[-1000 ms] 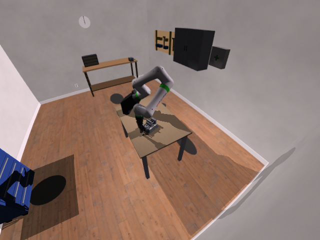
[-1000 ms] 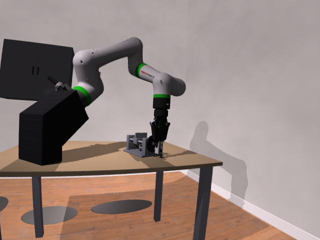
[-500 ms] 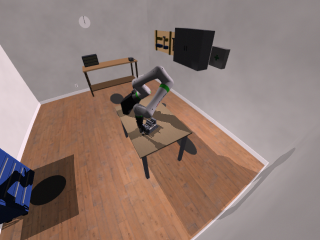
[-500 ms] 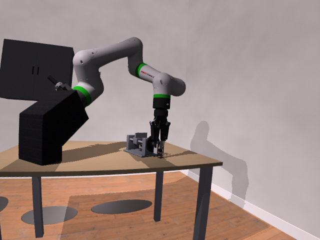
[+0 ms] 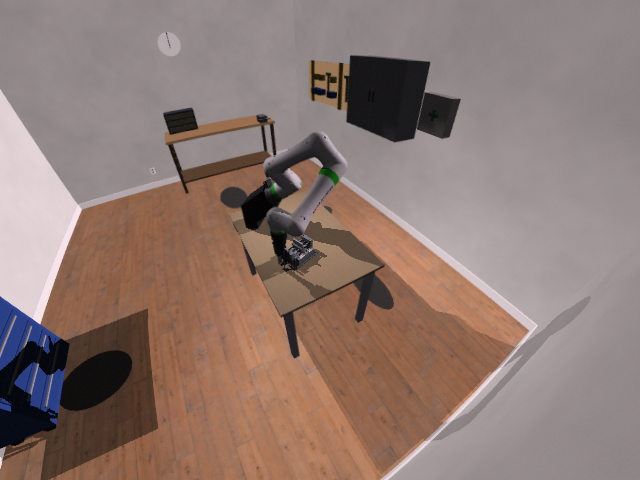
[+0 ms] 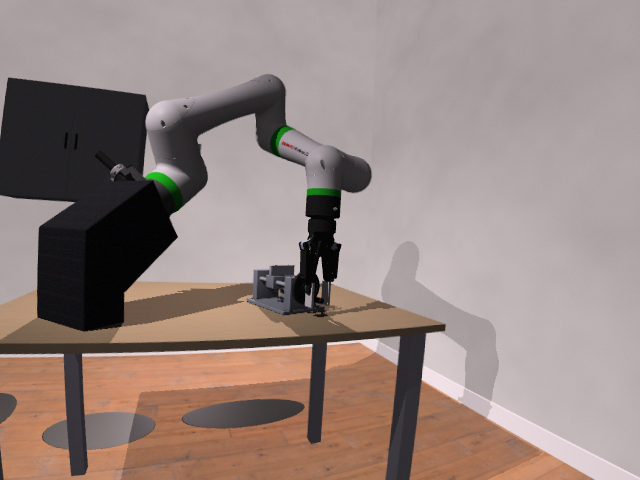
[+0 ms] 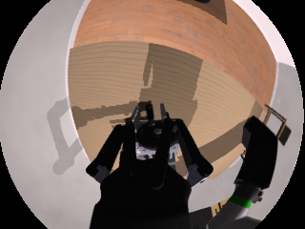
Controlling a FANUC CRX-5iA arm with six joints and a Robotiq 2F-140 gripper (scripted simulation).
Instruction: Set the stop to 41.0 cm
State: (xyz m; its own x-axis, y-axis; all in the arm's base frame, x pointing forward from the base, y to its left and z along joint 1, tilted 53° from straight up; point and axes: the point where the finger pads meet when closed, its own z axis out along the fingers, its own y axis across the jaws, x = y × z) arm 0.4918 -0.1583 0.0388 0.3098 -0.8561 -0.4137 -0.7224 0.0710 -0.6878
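Right now the black handwheel is 10 mm behind my hand, 20 mm to the left of it and 10 mm below it. Also, from my hand: grey stop: 60 mm behind, 140 mm to the left, 30 mm above.
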